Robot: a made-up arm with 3 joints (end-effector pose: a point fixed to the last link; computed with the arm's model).
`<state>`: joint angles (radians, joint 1 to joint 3).
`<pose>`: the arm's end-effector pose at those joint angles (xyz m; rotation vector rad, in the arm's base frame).
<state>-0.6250 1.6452 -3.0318</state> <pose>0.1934 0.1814 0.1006 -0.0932 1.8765 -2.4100</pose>
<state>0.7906 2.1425 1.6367</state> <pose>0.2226 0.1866 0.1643 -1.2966 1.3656 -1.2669</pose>
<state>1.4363 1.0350 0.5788</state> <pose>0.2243 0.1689 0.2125 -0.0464 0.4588 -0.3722</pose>
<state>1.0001 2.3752 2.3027</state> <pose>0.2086 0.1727 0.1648 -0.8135 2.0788 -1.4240</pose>
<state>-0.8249 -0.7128 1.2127</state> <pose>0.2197 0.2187 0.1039 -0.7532 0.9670 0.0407</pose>
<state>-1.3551 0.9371 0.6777</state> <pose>0.2247 0.1771 0.0700 -2.6309 -0.2637 -0.8050</pose>
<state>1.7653 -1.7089 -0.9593</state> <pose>0.1972 0.1390 0.1559 -2.7415 -0.6954 1.2105</pose>
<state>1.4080 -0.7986 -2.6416</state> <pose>0.1784 0.1587 0.2052 -0.7148 0.6638 2.8284</pose>
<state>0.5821 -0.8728 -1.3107</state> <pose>0.1840 0.1789 0.1899 1.1011 -0.8351 -1.3517</pose>
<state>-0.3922 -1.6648 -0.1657</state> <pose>0.2132 0.1911 0.1507 0.8273 -0.0193 -0.2137</pose>
